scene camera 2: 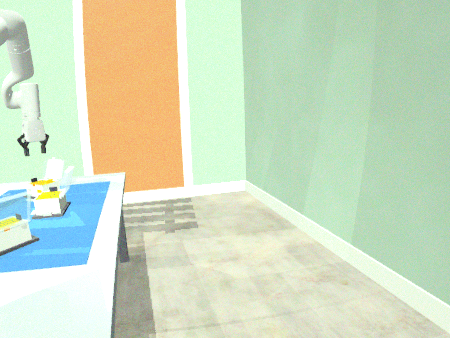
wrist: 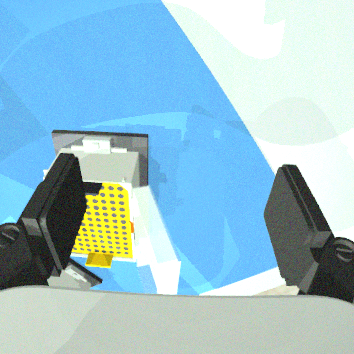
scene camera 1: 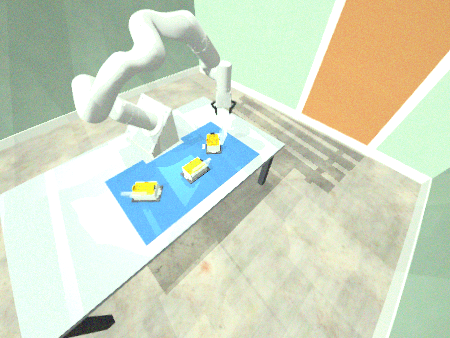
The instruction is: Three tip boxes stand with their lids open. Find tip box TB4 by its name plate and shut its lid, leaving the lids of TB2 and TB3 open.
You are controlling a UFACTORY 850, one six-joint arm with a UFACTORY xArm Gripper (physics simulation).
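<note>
Three white tip boxes with yellow tip racks and raised clear lids stand on a blue mat. The far box has its lid up; in the wrist view it is on the left, partly behind a finger. The middle box and the near box are also open. I cannot read any name plate, so I cannot tell which is TB4. My gripper is open and empty, above and beyond the far box.
The white table carries the mat, and the arm's base stands at its back edge. Part of another box shows at the lower left of the wrist view. The raised lids stick up beside their boxes.
</note>
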